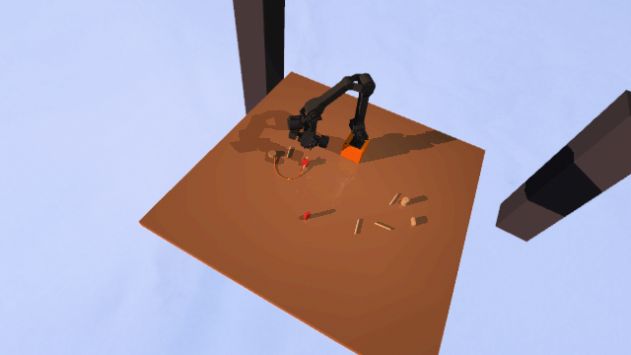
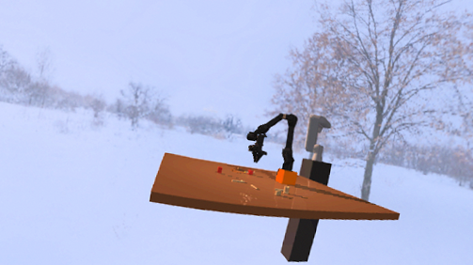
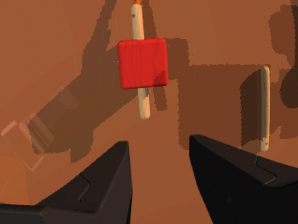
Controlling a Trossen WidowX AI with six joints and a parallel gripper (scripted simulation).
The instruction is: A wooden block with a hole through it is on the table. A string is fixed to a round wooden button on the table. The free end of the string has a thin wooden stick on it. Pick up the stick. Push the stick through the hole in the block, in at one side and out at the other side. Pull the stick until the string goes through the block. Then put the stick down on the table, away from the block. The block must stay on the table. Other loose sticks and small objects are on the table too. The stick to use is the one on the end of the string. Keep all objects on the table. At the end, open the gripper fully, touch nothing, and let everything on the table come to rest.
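Right now the red block is 2 cm ahead of my gripper tip, 1 cm to the left of it and 8 cm below it. Also, from my gripper tip: thin wooden stick: 4 cm ahead, 1 cm to the left, 8 cm below; red object: 28 cm ahead, 18 cm to the left, 7 cm below; round wooden button: 7 cm ahead, 17 cm to the right, 8 cm below.
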